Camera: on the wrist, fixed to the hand. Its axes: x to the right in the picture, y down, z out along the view.
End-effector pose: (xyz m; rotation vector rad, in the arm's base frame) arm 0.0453 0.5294 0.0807 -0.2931 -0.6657 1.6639
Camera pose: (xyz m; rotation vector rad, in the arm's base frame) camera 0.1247 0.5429 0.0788 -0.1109 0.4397 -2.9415
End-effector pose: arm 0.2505 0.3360 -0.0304 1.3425 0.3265 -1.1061
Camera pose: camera 0.2166 0.3902 -0.0795 1.1075 -1.2025 -0.2664
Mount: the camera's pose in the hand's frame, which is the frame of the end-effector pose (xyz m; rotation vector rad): -0.0040 -0.0647 -0.0479 0.4249 -0.5942 1.4182
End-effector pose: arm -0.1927 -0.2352 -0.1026 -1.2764 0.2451 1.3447
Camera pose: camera -0.1175 -0.2569 -0.0832 -0.1386 1.0603 2.5671
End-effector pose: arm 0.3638 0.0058 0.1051 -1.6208 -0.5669 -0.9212
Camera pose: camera 0.2988 -0.0234 0.1427 -1.4009 0.1009 0.6964
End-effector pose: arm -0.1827 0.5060 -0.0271 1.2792 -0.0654 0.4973
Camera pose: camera -0.1717 0.5364 -0.1010 1.6189 -1.5042 1.3468
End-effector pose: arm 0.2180 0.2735 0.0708 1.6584 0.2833 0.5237
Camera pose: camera 0.1983 0.3235 0.0107 2.1558 -1.4063 0.9759
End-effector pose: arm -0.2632 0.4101 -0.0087 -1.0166 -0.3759 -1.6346
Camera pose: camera -0.3420 0.4005 -0.0228 -1.0056 -0.2460 0.0327
